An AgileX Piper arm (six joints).
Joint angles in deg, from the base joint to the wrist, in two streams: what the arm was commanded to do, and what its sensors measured. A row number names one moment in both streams.
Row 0, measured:
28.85, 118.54, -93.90, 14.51, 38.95, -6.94
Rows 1 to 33, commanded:
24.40, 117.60, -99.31, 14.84, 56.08, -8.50
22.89, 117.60, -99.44, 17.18, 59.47, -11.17
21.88, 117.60, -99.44, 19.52, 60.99, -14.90
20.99, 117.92, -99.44, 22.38, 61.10, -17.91
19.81, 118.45, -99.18, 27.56, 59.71, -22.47
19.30, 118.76, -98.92, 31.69, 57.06, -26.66
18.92, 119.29, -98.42, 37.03, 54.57, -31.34
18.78, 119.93, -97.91, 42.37, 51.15, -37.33
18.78, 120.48, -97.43, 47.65, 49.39, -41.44
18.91, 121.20, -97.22, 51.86, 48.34, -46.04
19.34, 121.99, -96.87, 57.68, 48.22, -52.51
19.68, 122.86, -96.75, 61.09, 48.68, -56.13
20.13, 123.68, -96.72, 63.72, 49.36, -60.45
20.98, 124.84, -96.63, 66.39, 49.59, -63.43
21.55, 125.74, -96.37, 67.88, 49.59, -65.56
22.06, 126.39, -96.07, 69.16, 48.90, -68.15
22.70, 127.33, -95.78, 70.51, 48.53, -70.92
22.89, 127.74, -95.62, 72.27, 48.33, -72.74
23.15, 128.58, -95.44, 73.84, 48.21, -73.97
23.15, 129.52, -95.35, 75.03, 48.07, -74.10
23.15, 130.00, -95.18, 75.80, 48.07, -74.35
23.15, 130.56, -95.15, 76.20, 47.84, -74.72
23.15, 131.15, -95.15, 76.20, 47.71, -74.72
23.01, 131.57, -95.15, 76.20, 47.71, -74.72
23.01, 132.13, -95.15, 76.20, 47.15, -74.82
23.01, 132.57, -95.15, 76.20, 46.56, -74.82
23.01, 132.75, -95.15, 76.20, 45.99, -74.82
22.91, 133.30, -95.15, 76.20, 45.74, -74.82
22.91, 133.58, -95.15, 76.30, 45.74, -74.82
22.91, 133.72, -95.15, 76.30, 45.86, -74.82
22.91, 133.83, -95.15, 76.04, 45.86, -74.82
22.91, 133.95, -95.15, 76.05, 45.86, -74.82
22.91, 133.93, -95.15, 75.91, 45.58, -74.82
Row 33, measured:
23.26, 133.75, -95.37, 75.30, 46.08, -74.06
